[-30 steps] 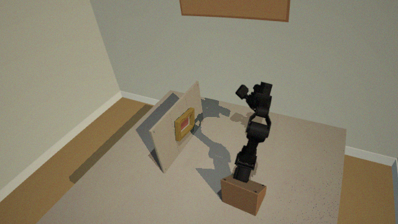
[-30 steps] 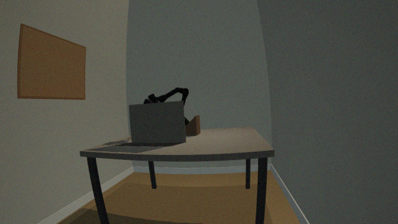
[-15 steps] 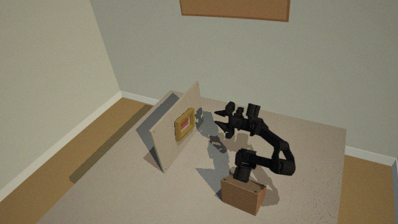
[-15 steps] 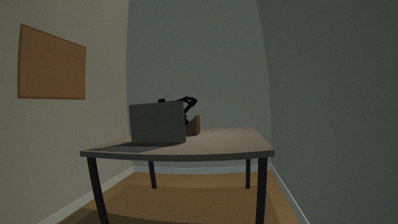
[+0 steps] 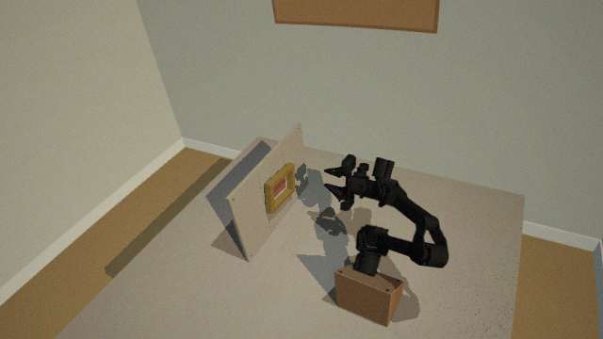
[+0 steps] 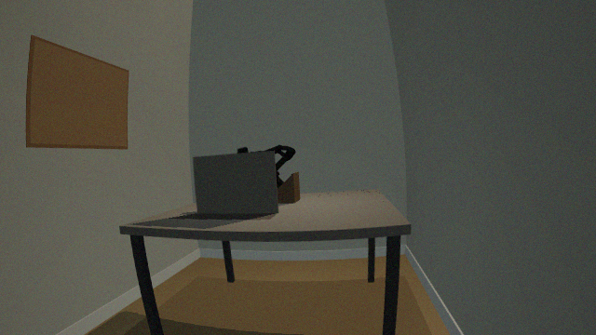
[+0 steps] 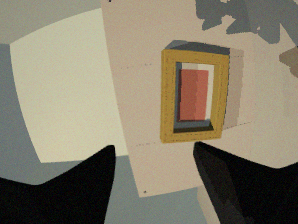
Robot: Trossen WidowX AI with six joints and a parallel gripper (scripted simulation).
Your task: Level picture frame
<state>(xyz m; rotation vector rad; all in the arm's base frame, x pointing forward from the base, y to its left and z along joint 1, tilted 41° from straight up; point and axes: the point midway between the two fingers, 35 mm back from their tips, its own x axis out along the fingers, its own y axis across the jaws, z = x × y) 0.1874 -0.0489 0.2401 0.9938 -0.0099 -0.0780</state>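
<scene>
The picture frame lies 19 cm ahead of my gripper tip, 1 cm to the left of it and 9 cm below it. The rest, counted from my gripper tip: wall panel (20 cm ahead, 1 cm to the left, 10 cm below).
</scene>
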